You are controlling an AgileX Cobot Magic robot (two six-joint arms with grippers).
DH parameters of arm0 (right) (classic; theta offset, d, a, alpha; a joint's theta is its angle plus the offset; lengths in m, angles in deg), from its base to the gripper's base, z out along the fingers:
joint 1: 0 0.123 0 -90
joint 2: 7.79 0 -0.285 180
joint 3: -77.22 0 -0.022 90
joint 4: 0 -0.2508 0 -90
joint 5: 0 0 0.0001 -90
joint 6: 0 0.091 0 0
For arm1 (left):
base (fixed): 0 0 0 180
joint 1: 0 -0.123 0 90
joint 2: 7.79 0 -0.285 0
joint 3: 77.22 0 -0.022 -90
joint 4: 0 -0.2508 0 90
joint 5: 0 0 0.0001 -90
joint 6: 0 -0.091 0 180
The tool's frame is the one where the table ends.
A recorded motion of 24 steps. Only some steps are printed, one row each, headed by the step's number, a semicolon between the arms.
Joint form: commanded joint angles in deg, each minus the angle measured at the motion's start. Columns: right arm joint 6, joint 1, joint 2, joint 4, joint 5, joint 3; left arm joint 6, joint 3, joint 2, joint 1, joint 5, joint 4.
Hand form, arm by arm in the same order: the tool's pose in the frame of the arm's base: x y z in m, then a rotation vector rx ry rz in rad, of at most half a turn. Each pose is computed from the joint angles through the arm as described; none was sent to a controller.
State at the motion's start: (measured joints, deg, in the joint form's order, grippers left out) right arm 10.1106 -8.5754 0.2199 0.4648 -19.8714 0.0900; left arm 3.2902 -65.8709 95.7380 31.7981 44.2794 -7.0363
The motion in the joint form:
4: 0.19 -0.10 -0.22 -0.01 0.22 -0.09; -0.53 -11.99 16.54 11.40 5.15 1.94
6: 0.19 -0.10 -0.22 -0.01 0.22 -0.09; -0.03 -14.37 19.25 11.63 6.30 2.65
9: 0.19 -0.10 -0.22 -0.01 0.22 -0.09; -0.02 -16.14 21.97 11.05 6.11 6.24
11: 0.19 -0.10 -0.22 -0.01 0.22 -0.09; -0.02 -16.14 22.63 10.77 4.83 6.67
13: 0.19 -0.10 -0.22 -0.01 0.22 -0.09; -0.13 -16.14 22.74 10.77 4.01 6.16
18: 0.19 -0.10 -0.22 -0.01 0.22 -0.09; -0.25 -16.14 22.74 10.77 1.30 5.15
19: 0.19 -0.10 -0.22 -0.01 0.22 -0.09; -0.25 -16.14 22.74 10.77 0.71 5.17
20: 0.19 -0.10 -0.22 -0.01 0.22 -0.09; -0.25 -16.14 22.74 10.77 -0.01 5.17
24: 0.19 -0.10 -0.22 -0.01 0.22 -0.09; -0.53 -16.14 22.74 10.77 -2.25 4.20
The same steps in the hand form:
4: 0.0529 -0.0083 0.1822 0.2962 1.8025 0.0123; 0.2883 -0.2623 0.1765 1.0843 2.7264 -0.0128
6: 0.0529 -0.0083 0.1822 0.2962 1.8025 0.0123; 0.2929 -0.2698 0.1677 1.0775 2.7588 -0.0132
9: 0.0529 -0.0083 0.1822 0.2962 1.8025 0.0123; 0.2986 -0.2756 0.1560 1.0247 2.8124 -0.0756
11: 0.0529 -0.0083 0.1822 0.2962 1.8025 0.0123; 0.3013 -0.2762 0.1516 1.0091 2.8094 -0.0897
13: 0.0529 -0.0083 0.1822 0.2962 1.8025 0.0123; 0.3027 -0.2766 0.1510 1.0145 2.7924 -0.0865
18: 0.0529 -0.0083 0.1822 0.2962 1.8025 0.0123; 0.3066 -0.2787 0.1519 1.0160 2.7395 -0.0933
19: 0.0529 -0.0083 0.1822 0.2962 1.8025 0.0123; 0.3072 -0.2793 0.1521 1.0126 2.7306 -0.0993
20: 0.0529 -0.0083 0.1822 0.2962 1.8025 0.0123; 0.3080 -0.2801 0.1524 1.0087 2.7195 -0.1063
24: 0.0529 -0.0083 0.1822 0.2962 1.8025 0.0123; 0.3112 -0.2817 0.1534 1.0163 2.6726 -0.1089

